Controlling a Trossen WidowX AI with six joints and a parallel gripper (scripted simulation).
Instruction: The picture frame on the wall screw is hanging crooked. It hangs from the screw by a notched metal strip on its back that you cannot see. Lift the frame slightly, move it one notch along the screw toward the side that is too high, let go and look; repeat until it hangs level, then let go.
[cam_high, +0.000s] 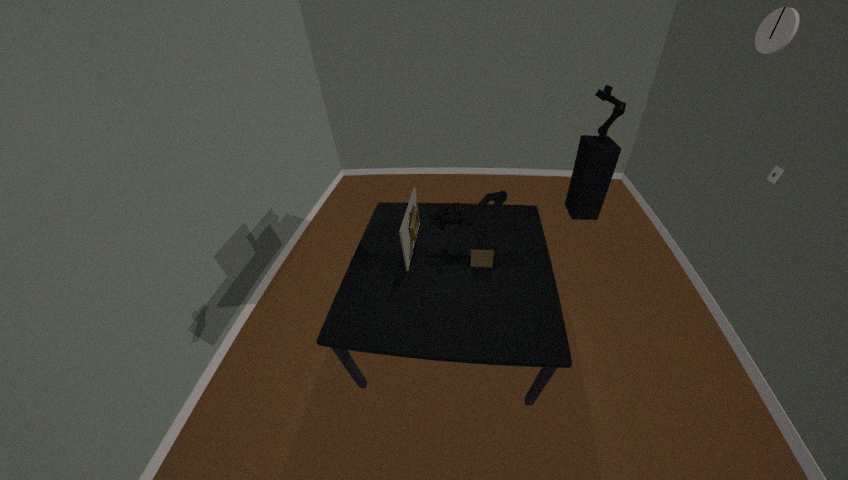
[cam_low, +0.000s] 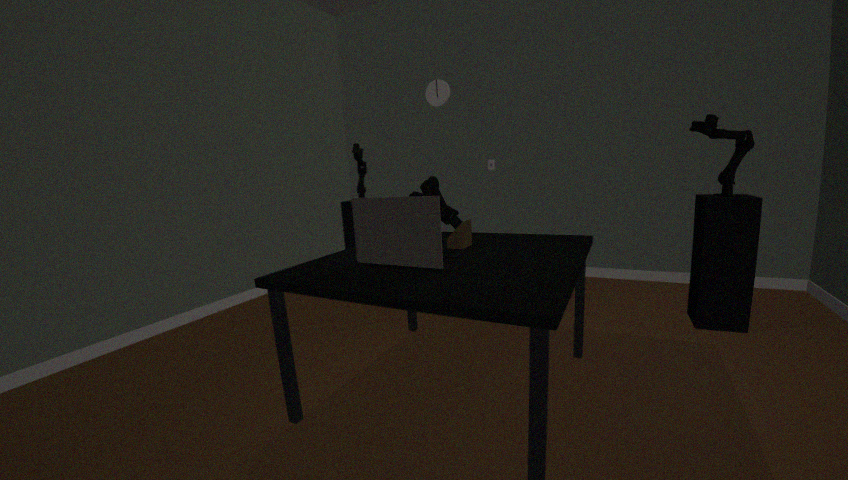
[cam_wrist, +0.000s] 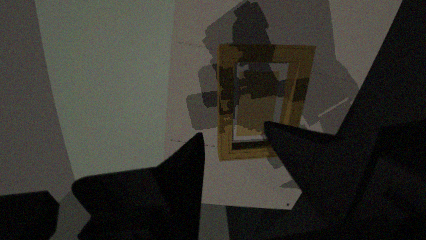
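Now: the picture frame 10 cm ahead of my gripper tip, 6 cm below it and 1 cm to the right of it. Also, from my gripper tip: wall panel 11 cm ahead, 7 cm below.
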